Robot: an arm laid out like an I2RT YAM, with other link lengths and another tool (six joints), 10 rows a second.
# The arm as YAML. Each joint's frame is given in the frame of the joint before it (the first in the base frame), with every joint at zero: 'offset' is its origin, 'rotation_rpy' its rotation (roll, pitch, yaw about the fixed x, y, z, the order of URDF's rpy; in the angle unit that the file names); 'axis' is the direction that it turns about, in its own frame. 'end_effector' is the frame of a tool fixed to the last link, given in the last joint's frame.
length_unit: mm
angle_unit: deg
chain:
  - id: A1
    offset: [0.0, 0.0, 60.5]
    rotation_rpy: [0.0, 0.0, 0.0]
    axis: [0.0, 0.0, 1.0]
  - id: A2
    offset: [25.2, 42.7, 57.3]
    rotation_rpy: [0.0, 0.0, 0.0]
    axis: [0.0, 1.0, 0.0]
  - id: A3
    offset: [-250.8, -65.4, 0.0]
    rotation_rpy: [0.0, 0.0, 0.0]
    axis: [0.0, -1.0, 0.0]
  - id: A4
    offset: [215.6, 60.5, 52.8]
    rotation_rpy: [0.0, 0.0, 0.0]
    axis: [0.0, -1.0, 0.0]
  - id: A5
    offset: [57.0, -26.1, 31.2]
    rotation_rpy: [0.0, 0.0, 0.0]
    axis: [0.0, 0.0, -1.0]
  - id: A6
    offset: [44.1, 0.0, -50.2]
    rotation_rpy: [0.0, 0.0, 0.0]
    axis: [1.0, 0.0, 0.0]
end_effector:
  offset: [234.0, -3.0, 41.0]
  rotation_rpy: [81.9, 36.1, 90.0]
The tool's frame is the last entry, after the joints.
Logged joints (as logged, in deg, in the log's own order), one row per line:
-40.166 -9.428 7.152 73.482 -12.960 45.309
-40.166 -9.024 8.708 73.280 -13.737 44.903
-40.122 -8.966 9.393 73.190 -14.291 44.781
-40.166 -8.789 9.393 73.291 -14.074 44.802
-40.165 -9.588 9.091 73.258 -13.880 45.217
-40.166 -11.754 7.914 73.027 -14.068 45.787
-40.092 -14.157 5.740 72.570 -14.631 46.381
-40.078 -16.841 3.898 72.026 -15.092 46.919
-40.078 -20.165 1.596 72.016 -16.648 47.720
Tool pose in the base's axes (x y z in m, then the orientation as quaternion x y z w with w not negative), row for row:
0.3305 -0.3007 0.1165 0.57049 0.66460 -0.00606 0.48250
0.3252 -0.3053 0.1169 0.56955 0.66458 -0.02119 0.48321
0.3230 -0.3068 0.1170 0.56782 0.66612 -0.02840 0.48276
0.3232 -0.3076 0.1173 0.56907 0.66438 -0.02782 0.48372
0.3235 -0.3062 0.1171 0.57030 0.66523 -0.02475 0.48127
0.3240 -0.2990 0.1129 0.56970 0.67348 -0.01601 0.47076
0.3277 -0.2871 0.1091 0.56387 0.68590 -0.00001 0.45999
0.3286 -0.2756 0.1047 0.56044 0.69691 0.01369 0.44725
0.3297 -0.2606 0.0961 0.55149 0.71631 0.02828 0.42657
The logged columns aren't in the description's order. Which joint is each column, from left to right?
Columns, left to right: A1, A4, A5, A2, A6, A3.
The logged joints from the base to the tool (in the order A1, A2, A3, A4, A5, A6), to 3 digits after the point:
-40.166 73.482 45.309 -9.428 7.152 -12.960
-40.166 73.280 44.903 -9.024 8.708 -13.737
-40.122 73.190 44.781 -8.966 9.393 -14.291
-40.166 73.291 44.802 -8.789 9.393 -14.074
-40.165 73.258 45.217 -9.588 9.091 -13.880
-40.166 73.027 45.787 -11.754 7.914 -14.068
-40.092 72.570 46.381 -14.157 5.740 -14.631
-40.078 72.026 46.919 -16.841 3.898 -15.092
-40.078 72.016 47.720 -20.165 1.596 -16.648

